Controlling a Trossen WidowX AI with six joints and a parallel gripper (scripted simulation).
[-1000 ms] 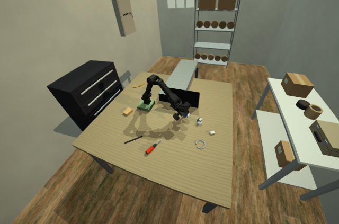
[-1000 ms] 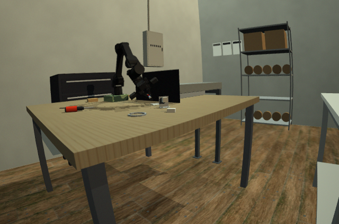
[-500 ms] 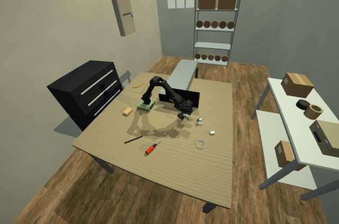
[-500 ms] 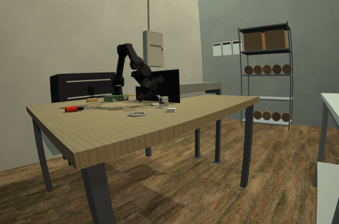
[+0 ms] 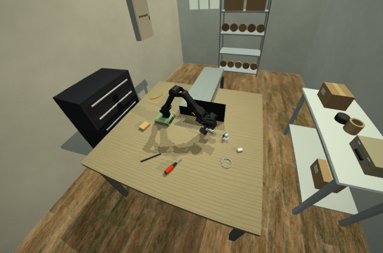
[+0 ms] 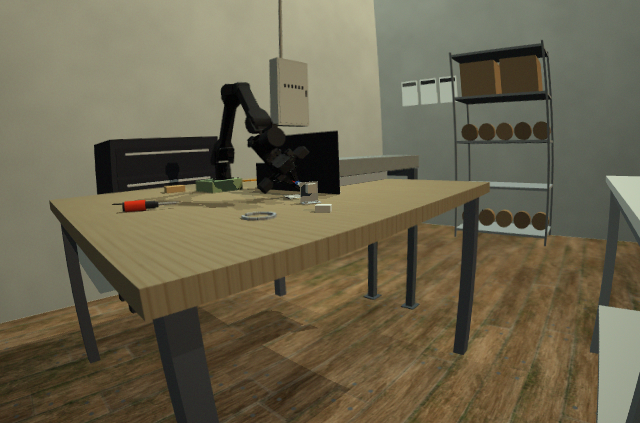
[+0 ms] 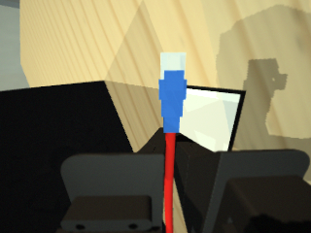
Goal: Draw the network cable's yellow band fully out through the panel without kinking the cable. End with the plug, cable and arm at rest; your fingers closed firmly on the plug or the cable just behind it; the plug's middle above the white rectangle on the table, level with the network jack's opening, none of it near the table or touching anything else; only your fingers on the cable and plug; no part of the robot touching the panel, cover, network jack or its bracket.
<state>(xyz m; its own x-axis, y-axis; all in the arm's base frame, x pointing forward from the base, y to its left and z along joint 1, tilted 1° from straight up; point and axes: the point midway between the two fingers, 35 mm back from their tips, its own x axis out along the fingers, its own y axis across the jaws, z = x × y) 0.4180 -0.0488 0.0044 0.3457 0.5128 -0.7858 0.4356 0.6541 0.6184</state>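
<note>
The white rectangle lies 50 mm below my hand. Also, from my hand: small white block: 240 mm ahead, 180 mm to the right, 40 mm below; then clear plug: 30 mm ahead, 20 mm to the right; then red screwdriver: 190 mm behind, 390 mm to the right, 30 mm below.
</note>
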